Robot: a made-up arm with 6 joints. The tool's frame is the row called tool. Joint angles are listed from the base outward.
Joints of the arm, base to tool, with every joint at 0 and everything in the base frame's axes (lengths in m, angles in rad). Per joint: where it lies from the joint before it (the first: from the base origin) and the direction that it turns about. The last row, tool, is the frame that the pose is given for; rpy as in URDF.
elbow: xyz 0.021 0.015 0.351 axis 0 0 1
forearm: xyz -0.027 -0.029 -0.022 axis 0.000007 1 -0.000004
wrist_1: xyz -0.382 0.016 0.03 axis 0.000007 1 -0.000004
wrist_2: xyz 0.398 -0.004 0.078 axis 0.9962 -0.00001 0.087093
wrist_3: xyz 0.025 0.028 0.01 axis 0.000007 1 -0.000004
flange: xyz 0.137 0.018 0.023 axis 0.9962 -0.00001 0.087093
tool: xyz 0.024 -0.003 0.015 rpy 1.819 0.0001 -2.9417
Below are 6 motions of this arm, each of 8 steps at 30 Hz.
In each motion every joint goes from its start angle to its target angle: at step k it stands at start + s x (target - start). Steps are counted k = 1, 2, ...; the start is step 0. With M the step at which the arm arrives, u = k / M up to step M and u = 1 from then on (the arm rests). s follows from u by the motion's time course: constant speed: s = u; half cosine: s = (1 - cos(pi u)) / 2; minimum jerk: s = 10 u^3 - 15 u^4 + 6 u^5.
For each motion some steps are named. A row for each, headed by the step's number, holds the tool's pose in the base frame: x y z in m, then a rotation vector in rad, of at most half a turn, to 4 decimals.
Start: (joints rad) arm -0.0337 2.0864 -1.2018 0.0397 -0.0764 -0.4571
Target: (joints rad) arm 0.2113 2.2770 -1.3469 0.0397 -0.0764 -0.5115
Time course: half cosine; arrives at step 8
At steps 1, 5, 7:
1: 0.6868 0.0290 0.2838 -0.3447 -2.0088 -1.0716
5: 0.7023 0.1390 0.2404 -0.1843 -1.9893 -0.9199
7: 0.7021 0.1860 0.2212 -0.1191 -1.9791 -0.8561

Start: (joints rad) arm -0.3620 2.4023 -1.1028 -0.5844 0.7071 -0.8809
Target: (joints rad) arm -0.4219 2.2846 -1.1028 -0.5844 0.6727 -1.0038
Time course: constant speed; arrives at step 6
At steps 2, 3, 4, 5, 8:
2: 0.4195 -0.1626 0.0309 -0.4546 -1.0451 0.0037
3: 0.4237 -0.1684 0.0398 -0.4504 -1.0655 0.0086
4: 0.4277 -0.1744 0.0489 -0.4466 -1.0858 0.0141
5: 0.4315 -0.1803 0.0582 -0.4433 -1.1060 0.0202
8: 0.4350 -0.1863 0.0675 -0.4404 -1.1261 0.0267

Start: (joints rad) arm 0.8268 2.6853 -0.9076 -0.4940 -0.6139 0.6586
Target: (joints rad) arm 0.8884 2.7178 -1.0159 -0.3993 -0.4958 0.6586
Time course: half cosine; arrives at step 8
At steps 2, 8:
2: 0.2375 0.3561 -0.0957 -0.0563 -1.1742 -0.8673
8: 0.2503 0.3858 -0.1100 -0.1050 -1.2168 -0.8607

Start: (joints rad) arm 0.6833 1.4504 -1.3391 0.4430 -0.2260 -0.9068
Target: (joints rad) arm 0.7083 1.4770 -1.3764 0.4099 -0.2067 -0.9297
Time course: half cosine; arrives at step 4
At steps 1, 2, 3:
1: 0.4394 0.3643 0.8234 0.9451 -2.4495 -1.1204
2: 0.4381 0.3714 0.8245 0.9597 -2.4553 -1.0921
3: 0.4367 0.3785 0.8255 0.9742 -2.4609 -1.0638

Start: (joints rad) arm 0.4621 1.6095 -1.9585 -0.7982 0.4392 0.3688
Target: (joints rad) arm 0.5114 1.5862 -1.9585 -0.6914 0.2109 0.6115
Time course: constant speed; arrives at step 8
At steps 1, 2, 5, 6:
1: 0.5221 0.2499 0.9499 0.4397 -2.5632 -1.4285
2: 0.5171 0.2551 0.9551 0.4989 -2.5266 -1.4765
5: 0.5011 0.2694 0.9708 0.6735 -2.4005 -1.6121
6: 0.4955 0.2738 0.9761 0.7304 -2.3534 -1.6543

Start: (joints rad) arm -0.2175 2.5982 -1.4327 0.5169 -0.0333 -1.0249
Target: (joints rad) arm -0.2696 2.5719 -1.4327 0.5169 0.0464 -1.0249
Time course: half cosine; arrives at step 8
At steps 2, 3, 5, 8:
2: 0.6902 -0.1222 0.0279 -0.6357 -1.7136 -0.9998
3: 0.6890 -0.1268 0.0298 -0.6383 -1.7036 -1.0065
5: 0.6862 -0.1376 0.0344 -0.6441 -1.6803 -1.0226
8: 0.6837 -0.1462 0.0381 -0.6484 -1.6615 -1.0355

